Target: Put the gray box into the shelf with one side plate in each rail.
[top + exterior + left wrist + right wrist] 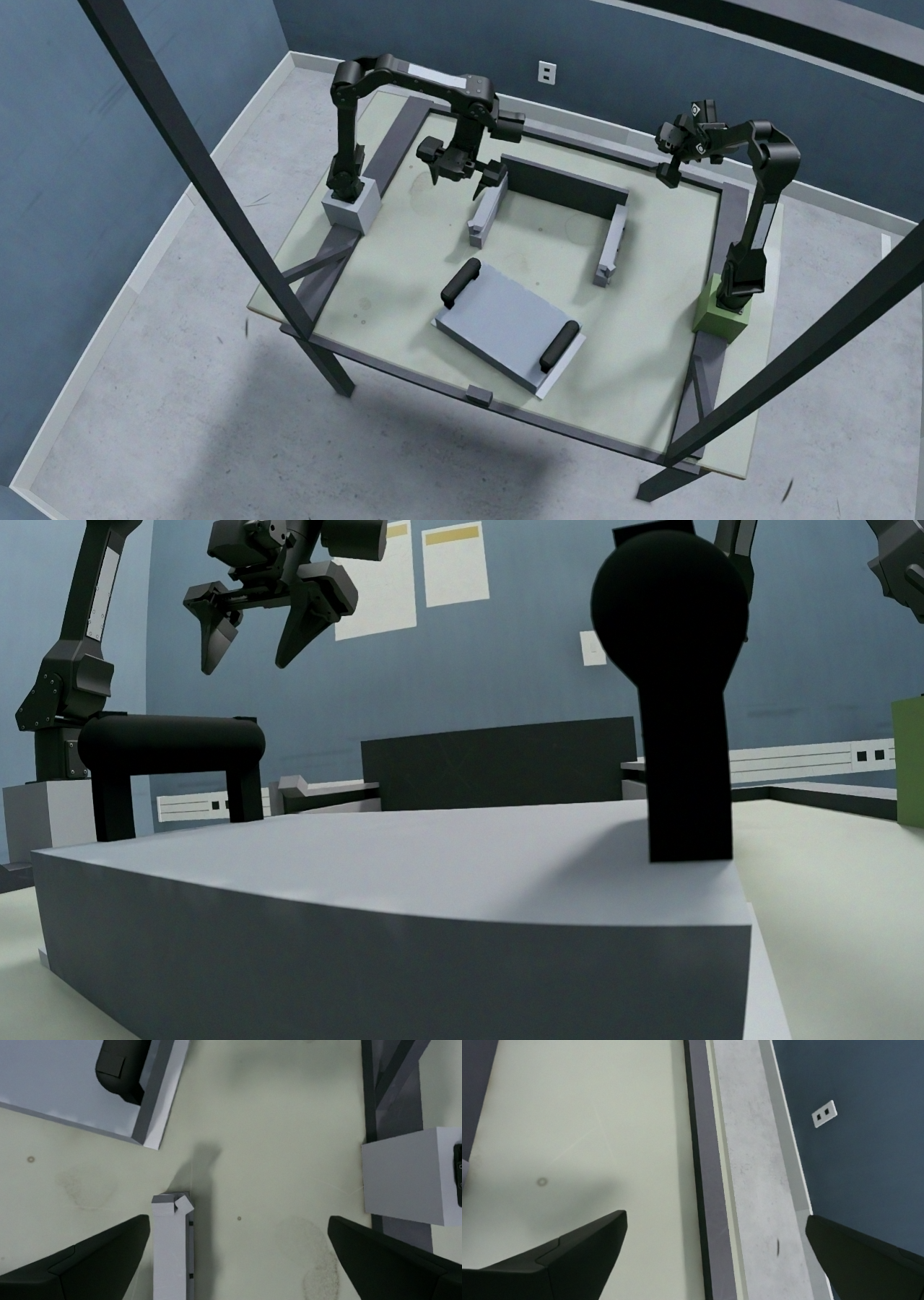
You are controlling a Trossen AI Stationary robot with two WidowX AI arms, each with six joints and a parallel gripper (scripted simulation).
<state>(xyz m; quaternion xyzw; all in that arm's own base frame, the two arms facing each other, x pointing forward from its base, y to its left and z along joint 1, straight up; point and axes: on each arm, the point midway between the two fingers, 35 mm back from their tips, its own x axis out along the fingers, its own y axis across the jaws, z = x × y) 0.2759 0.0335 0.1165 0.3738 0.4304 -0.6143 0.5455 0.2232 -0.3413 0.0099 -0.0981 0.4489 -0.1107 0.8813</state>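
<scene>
Now: right hand 15 cm past the dark back wall, 22 cm to the right of it and 4 cm above it. Round my right hand: gray box (52 cm behind, 24 cm to the left, 7 cm below).
My left hand is 210 mm past the gray box, 180 mm to the left of it and 170 mm above it. From my left hand the other things lie so: dark back wall 200 mm to the right, 170 mm ahead, 140 mm below.
</scene>
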